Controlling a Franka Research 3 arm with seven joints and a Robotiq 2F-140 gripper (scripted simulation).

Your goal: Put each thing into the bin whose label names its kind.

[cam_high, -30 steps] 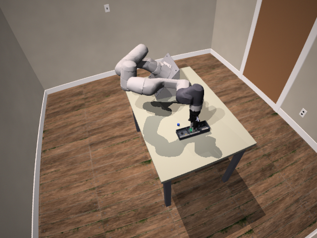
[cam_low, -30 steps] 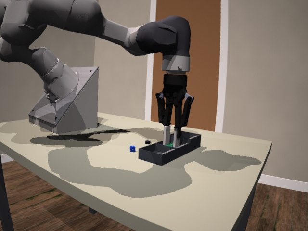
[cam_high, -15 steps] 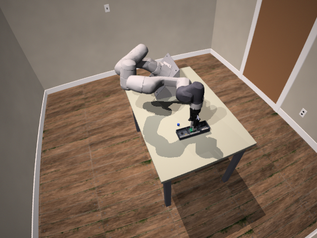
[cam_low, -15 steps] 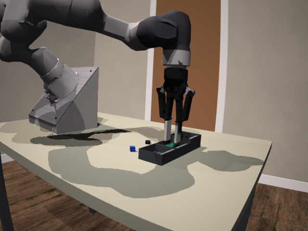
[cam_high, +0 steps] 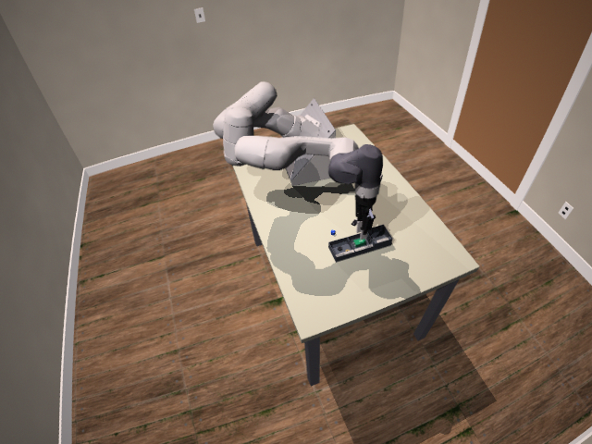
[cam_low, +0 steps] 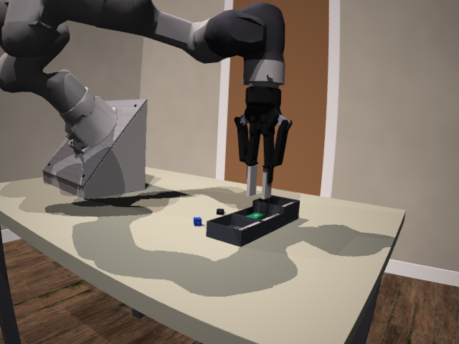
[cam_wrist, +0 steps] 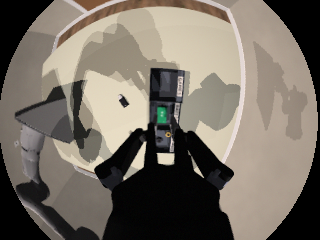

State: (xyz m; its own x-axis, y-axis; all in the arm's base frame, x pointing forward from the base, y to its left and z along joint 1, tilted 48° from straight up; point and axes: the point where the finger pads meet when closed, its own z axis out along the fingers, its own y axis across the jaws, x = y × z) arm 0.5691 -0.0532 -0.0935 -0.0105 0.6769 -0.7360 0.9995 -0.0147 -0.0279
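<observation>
The small blue cube is 100 mm behind my hand, 90 mm below it and 80 mm to the right of it. Also, from my hand: green block 90 mm below, 10 mm to the right; tan ring 90 mm below, 60 mm to the right, 20 mm ahead; joined bins 80 mm below.
</observation>
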